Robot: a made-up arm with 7 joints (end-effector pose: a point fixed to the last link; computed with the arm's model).
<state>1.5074 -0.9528 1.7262 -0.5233 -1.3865 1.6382 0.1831</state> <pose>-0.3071 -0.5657 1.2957 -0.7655 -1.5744 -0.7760</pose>
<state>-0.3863 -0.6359 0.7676 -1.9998 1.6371 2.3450 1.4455</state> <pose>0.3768 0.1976 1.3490 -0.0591 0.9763 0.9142</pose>
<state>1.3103 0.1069 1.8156 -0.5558 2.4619 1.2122 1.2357</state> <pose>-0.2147 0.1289 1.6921 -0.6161 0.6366 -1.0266</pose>
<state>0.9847 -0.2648 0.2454 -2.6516 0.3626 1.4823 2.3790</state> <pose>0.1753 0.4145 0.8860 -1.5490 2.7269 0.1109</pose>
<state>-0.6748 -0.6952 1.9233 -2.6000 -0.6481 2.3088 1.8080</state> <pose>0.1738 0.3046 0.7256 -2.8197 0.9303 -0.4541</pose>
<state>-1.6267 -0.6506 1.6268 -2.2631 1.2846 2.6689 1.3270</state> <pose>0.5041 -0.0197 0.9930 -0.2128 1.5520 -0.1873</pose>
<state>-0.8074 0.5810 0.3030 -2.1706 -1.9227 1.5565 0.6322</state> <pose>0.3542 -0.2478 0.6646 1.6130 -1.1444 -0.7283</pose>
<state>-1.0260 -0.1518 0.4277 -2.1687 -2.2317 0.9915 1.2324</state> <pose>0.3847 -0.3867 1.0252 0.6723 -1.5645 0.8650</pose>
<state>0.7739 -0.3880 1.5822 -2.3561 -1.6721 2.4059 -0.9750</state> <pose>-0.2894 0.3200 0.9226 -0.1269 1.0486 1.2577</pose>
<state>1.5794 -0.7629 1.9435 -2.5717 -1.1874 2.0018 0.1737</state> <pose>-0.3390 -0.0248 0.7420 0.5592 1.6506 1.8751</pose>
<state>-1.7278 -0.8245 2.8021 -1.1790 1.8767 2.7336 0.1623</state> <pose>0.2483 0.6304 1.0079 -0.9692 0.4220 1.1832</pose>
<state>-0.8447 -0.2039 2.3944 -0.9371 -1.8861 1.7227 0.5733</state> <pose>-0.0710 0.5050 1.4286 -2.4278 -0.1471 -1.5199</pose>
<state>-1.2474 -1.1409 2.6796 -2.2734 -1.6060 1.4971 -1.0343</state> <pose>0.1179 0.2096 0.5405 -0.3411 0.0652 -0.1868</pose>
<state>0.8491 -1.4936 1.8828 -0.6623 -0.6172 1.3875 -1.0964</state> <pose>-0.6487 -0.3366 0.8912 0.6424 1.2447 1.8556</pose>
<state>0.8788 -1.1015 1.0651 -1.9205 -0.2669 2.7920 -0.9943</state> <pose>-0.3670 0.2584 1.2426 1.0634 1.8374 1.5875</pose>
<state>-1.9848 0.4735 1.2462 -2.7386 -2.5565 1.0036 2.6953</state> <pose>0.2604 -0.1966 0.6926 1.5798 -1.6776 1.9678</pose>
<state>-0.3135 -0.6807 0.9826 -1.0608 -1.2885 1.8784 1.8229</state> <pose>-0.0162 0.4127 1.5360 -1.1009 0.2214 -1.3400</pose>
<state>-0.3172 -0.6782 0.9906 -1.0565 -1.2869 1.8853 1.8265</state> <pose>-0.0174 0.4146 1.5350 -1.1024 0.2104 -1.3311</pose>
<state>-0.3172 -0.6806 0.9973 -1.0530 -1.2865 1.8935 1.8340</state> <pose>-0.0224 0.4169 1.5334 -1.0984 0.1920 -1.3218</pose>
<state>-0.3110 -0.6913 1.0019 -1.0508 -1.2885 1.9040 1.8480</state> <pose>-0.0338 0.4201 1.5308 -1.0854 0.1606 -1.3120</pose>
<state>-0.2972 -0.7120 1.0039 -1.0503 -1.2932 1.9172 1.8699</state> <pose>-0.0527 0.4238 1.5267 -1.0613 0.1141 -1.3008</pose>
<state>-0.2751 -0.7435 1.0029 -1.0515 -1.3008 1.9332 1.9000</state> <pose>-0.0799 0.4275 1.5209 -1.0252 0.0518 -1.2873</pose>
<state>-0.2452 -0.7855 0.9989 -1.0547 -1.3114 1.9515 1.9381</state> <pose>-0.1149 0.4301 1.5127 -0.9769 -0.0244 -1.2704</pose>
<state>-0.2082 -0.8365 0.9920 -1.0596 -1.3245 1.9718 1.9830</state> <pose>-0.1564 0.4303 1.5022 -0.9173 -0.1117 -1.2487</pose>
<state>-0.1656 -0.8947 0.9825 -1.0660 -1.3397 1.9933 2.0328</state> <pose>-0.2027 0.4269 1.4893 -0.8482 -0.2060 -1.2220</pose>
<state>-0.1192 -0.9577 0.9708 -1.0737 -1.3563 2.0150 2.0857</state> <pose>-0.2513 0.4192 1.4742 -0.7718 -0.3025 -1.1903</pose>
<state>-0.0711 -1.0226 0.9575 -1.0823 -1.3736 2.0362 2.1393</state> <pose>-0.2997 0.4070 1.4575 -0.6914 -0.3967 -1.1549</pose>
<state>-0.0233 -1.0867 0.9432 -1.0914 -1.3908 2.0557 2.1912</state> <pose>-0.3455 0.3909 1.4400 -0.6104 -0.4842 -1.1178</pose>
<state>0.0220 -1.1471 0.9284 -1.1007 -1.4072 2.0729 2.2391</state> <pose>-0.3865 0.3722 1.4229 -0.5325 -0.5615 -1.0817</pose>
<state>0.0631 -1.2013 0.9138 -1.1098 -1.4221 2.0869 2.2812</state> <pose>-0.4212 0.3526 1.4071 -0.4612 -0.6260 -1.0487</pose>
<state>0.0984 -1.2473 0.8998 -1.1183 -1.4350 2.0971 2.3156</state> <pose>-0.4490 0.3337 1.3939 -0.3992 -0.6759 -1.0218</pose>
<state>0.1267 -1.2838 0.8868 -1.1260 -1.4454 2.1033 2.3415</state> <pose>-0.4695 0.3171 1.3840 -0.3488 -0.7108 -1.0025</pose>
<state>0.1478 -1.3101 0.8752 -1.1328 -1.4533 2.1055 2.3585</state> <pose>-0.4830 0.3041 1.3777 -0.3111 -0.7311 -0.9914</pose>
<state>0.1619 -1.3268 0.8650 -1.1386 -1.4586 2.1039 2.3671</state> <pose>-0.4906 0.2948 1.3751 -0.2859 -0.7382 -0.9885</pose>
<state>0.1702 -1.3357 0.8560 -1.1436 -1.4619 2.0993 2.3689</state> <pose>-0.4934 0.2890 1.3754 -0.2710 -0.7350 -0.9924</pose>
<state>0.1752 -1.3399 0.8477 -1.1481 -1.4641 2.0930 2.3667</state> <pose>-0.4935 0.2852 1.3776 -0.2621 -0.7257 -1.0003</pose>
